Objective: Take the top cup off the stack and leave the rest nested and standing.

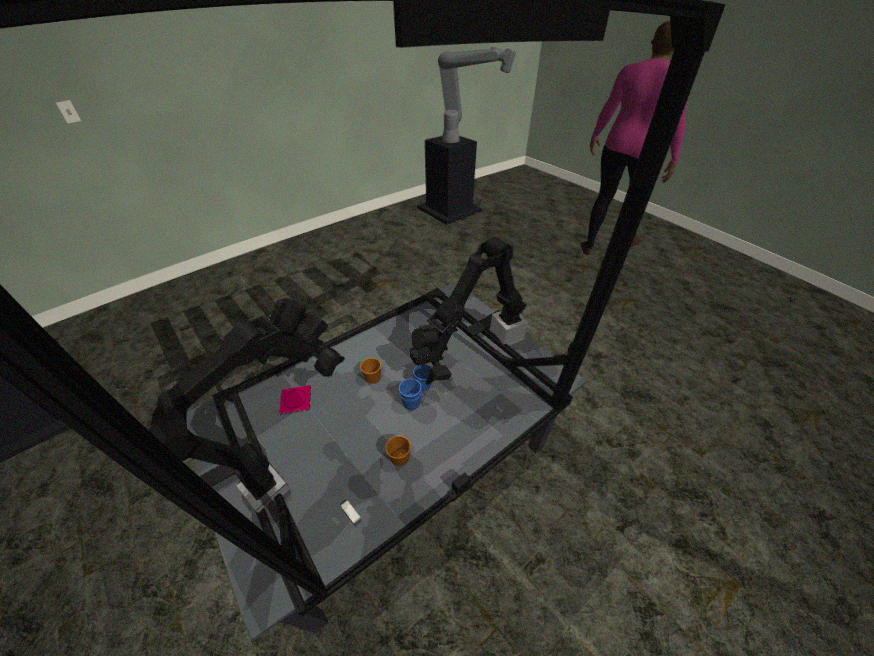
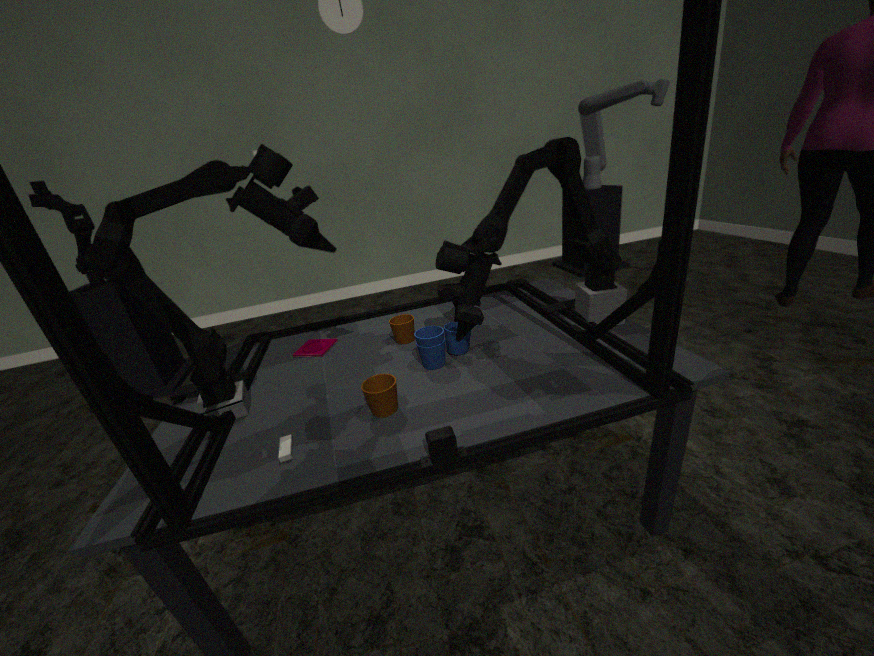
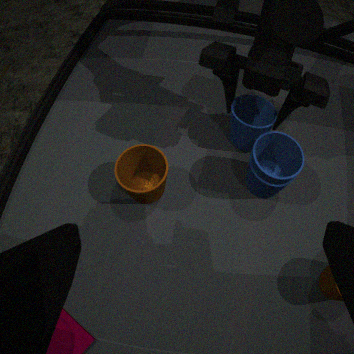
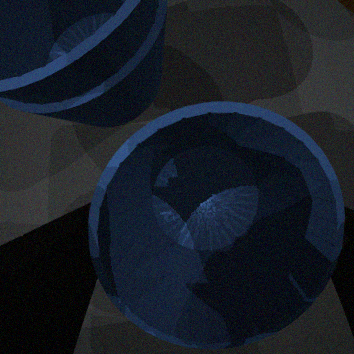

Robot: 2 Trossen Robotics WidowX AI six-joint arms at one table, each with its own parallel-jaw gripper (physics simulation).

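Frame: origin at the left arm's base, x right, y down, z ahead, level; metres.
Seen in the pictures: left gripper, fingertip midpoint: (image 1: pixel 332 350) (image 2: pixel 331 248) (image 3: pixel 205 237); right gripper, fingertip midpoint: (image 1: pixel 422 376) (image 2: pixel 456 334) (image 3: pixel 250 120) (image 4: pixel 215 214); left arm's base at its link origin: (image 1: pixel 260 484) (image 2: pixel 219 396); right arm's base at its link origin: (image 1: pixel 509 317) (image 2: pixel 600 286).
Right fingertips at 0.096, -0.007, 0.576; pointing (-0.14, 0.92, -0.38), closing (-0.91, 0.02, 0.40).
Offsets run from my right fingertips to a thing's middle, as dx, dy, dz. "*": to the spot under its first point.
A stack of nested blue cups (image 1: pixel 410 395) (image 2: pixel 430 349) (image 3: pixel 270 175) (image 4: pixel 135 92) stands upright on the table, with two rims showing. A single blue cup {+0.005, +0.012, +0.002} (image 1: pixel 421 376) (image 2: pixel 457 340) (image 3: pixel 245 132) (image 4: pixel 215 225) is upright close behind the stack, at or very near the table top; any small gap under it cannot be made out. My right gripper (image 1: pixel 431 377) (image 2: pixel 462 331) (image 3: pixel 250 120) is shut on this single cup, one finger on each side. My left gripper (image 1: pixel 337 368) (image 2: pixel 331 248) (image 3: pixel 205 237) is open and empty, high above the table's left part.
One orange cup {-0.158, +0.015, -0.090} (image 1: pixel 370 371) (image 2: pixel 403 329) (image 3: pixel 141 172) stands behind and left of the stack, another {+0.130, +0.015, -0.248} (image 1: pixel 398 451) (image 2: pixel 381 396) (image 3: pixel 330 283) in front. A pink square {* -0.292, +0.041, -0.335} (image 1: pixel 295 399) (image 2: pixel 315 347) (image 3: pixel 70 337) lies at the left. A white block {+0.136, +0.043, -0.454} (image 1: pixel 350 511) (image 2: pixel 284 448) lies near the front left.
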